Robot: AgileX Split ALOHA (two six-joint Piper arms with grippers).
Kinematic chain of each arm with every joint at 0, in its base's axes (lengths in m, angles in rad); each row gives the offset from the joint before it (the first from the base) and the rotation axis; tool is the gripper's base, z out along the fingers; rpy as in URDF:
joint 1: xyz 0 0 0.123 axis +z
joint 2: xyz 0 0 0 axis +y
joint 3: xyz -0.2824 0 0.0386 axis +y
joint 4: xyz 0.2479 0 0.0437 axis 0.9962 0 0.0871
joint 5: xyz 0 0 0 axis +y
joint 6: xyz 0.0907 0 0.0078 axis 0.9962 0 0.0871
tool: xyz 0 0 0 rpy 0 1.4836 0
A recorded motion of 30 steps. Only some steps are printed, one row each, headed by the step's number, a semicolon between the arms.
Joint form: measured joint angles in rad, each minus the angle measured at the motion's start. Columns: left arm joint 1, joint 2, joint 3, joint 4, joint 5, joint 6; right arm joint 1, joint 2, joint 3, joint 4, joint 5, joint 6.
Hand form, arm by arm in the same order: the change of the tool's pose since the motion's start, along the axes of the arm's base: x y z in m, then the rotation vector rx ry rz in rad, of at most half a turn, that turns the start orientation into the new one. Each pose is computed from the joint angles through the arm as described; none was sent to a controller.
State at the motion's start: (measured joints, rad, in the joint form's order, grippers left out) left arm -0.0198 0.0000 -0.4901 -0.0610 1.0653 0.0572; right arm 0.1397 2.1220 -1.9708 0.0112 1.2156 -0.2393
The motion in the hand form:
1: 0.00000 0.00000 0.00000 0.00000 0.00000 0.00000; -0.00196 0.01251 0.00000 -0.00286 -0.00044 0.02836
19: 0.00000 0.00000 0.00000 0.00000 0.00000 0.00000; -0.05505 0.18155 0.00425 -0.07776 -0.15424 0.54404
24: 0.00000 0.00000 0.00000 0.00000 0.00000 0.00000; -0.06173 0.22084 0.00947 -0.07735 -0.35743 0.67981
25: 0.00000 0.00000 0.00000 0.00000 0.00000 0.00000; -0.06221 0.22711 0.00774 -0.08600 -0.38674 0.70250
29: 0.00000 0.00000 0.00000 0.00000 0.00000 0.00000; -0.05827 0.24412 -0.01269 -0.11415 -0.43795 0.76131
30: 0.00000 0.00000 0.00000 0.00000 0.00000 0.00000; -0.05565 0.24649 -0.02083 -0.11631 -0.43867 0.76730
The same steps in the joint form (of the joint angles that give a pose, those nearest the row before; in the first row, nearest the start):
1: 0.0000 0.0000 0.0000 0.0000 0.0000 0.0000; 0.0282 0.0000 0.0000 -0.0029 0.0000 0.0000
19: 0.0000 0.0000 0.0000 0.0000 0.0000 0.0000; 0.4264 0.0000 -0.0012 -0.0853 -0.1188 -0.1166
24: 0.0000 0.0000 0.0000 0.0000 0.0000 0.0000; 0.5083 0.0073 -0.0012 -0.1362 -0.3100 -0.1659
25: 0.0000 0.0000 0.0000 0.0000 0.0000 0.0000; 0.5211 0.0144 -0.0012 -0.1533 -0.3402 -0.1720
29: 0.0000 0.0000 0.0000 0.0000 0.0000 0.0000; 0.5470 0.0658 -0.0012 -0.1965 -0.4267 -0.1878
30: 0.0000 0.0000 0.0000 0.0000 0.0000 0.0000; 0.5472 0.0840 -0.0012 -0.1989 -0.4447 -0.1898

